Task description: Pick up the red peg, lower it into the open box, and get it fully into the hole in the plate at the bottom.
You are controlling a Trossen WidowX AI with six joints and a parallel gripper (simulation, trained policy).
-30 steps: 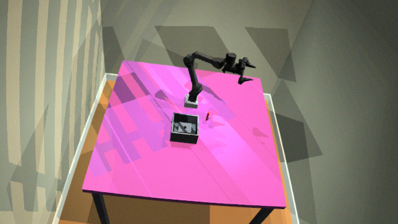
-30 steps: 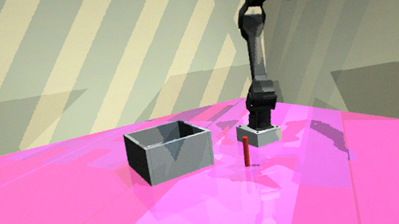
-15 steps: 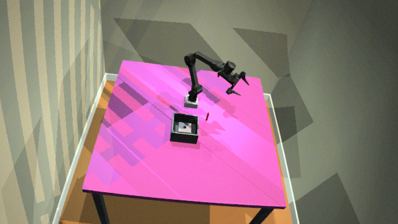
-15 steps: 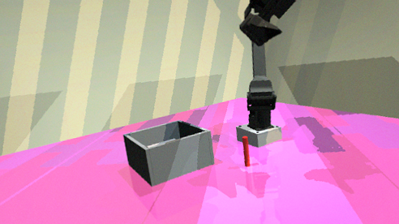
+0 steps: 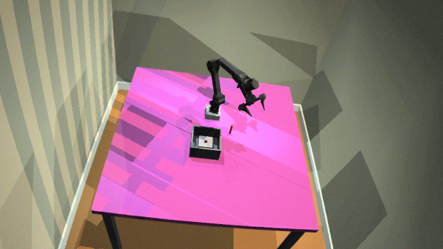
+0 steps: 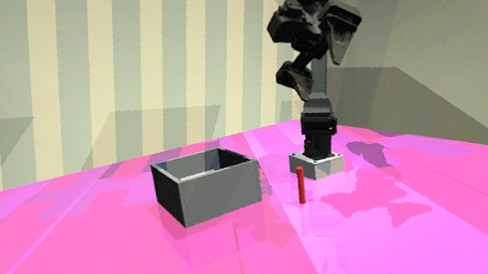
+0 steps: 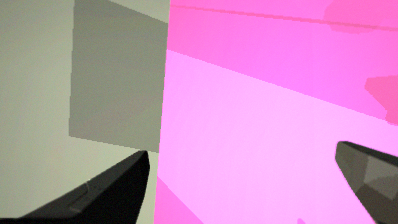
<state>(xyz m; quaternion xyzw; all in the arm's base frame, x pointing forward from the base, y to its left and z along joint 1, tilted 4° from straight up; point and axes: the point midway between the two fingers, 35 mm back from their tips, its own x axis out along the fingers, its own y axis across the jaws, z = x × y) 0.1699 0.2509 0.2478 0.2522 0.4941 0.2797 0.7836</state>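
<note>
My gripper tip is 230 mm above the red peg, 140 mm to the left of it and 30 mm past it. The rest, counted from my gripper tip: grey box: 280 mm to the right, 240 mm below, 150 mm ahead; then plate: 280 mm to the right, 220 mm below, 150 mm ahead.
</note>
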